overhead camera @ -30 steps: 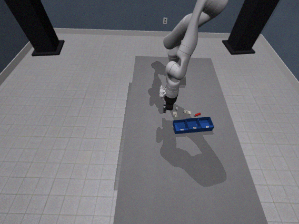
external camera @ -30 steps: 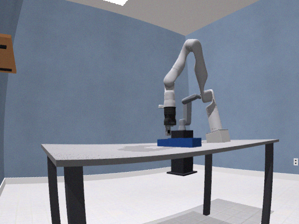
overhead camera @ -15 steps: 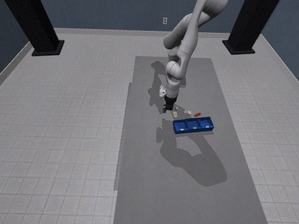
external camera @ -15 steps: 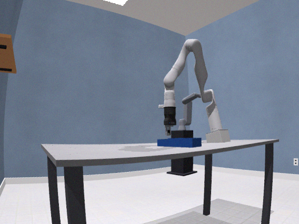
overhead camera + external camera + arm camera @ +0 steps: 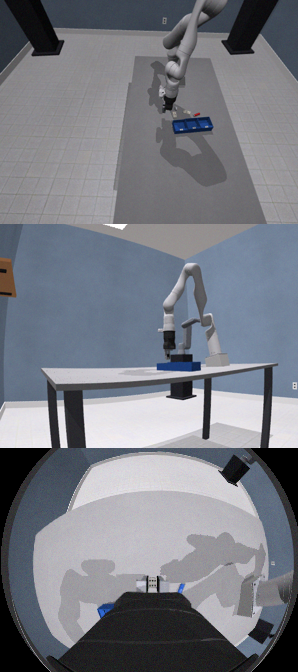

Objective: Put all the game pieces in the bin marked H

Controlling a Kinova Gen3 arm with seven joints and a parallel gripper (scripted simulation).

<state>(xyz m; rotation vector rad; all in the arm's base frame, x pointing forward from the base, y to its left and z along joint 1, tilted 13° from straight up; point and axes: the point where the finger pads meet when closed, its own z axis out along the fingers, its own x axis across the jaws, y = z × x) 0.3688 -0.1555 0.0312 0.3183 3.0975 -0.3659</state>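
Now: the blue three-compartment bin 180 mm to the left of my hand, 110 mm ahead of it and 60 mm below it. Also, from my hand: blue piece 70 mm below, 60 mm behind, 50 mm to the left; die 10 mm below; grey-white piece 100 mm to the left, 70 mm below, 50 mm behind.
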